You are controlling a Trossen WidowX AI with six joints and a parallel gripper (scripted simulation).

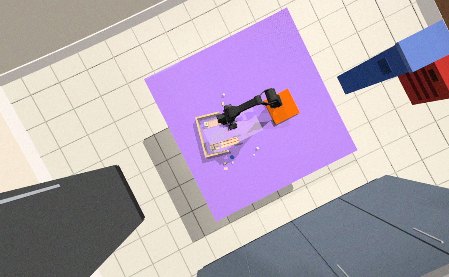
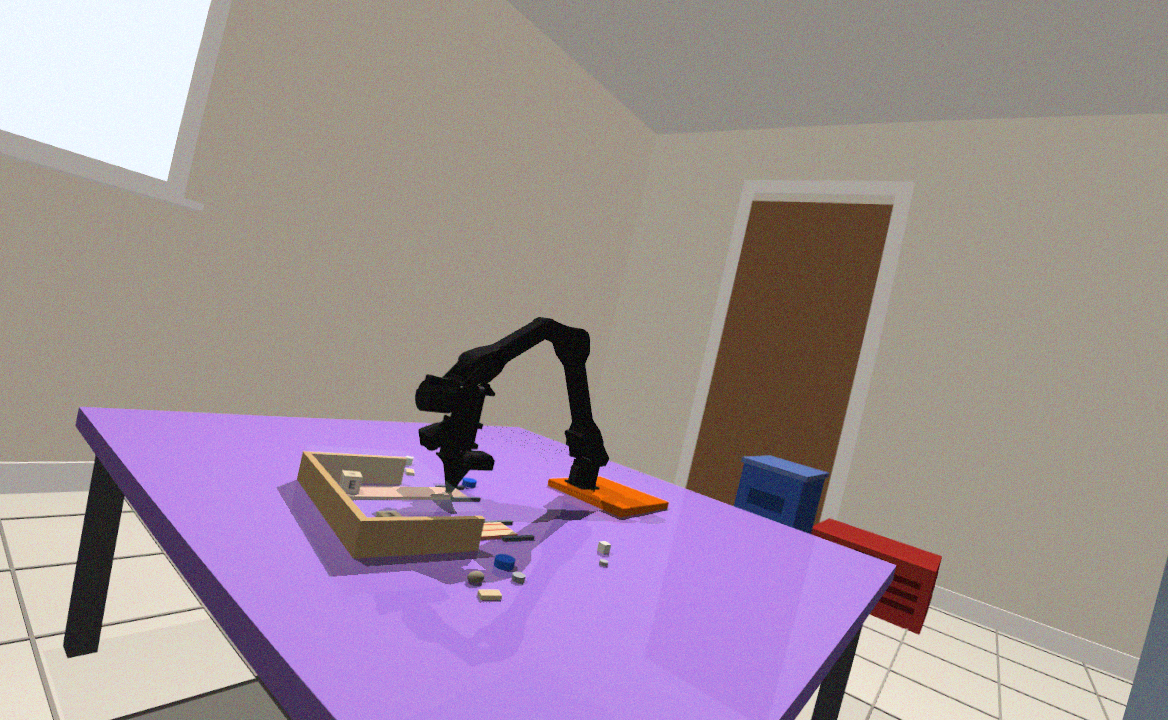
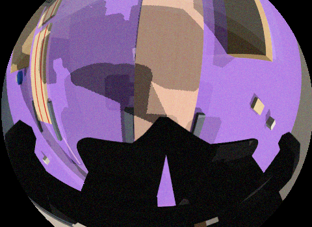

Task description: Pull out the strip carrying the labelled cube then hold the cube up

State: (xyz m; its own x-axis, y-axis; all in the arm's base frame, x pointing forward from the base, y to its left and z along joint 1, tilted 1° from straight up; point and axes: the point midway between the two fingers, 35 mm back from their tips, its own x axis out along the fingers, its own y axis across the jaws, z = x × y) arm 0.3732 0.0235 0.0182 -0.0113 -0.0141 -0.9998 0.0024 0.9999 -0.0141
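My gripper tip is 90 mm short of the tan strip.
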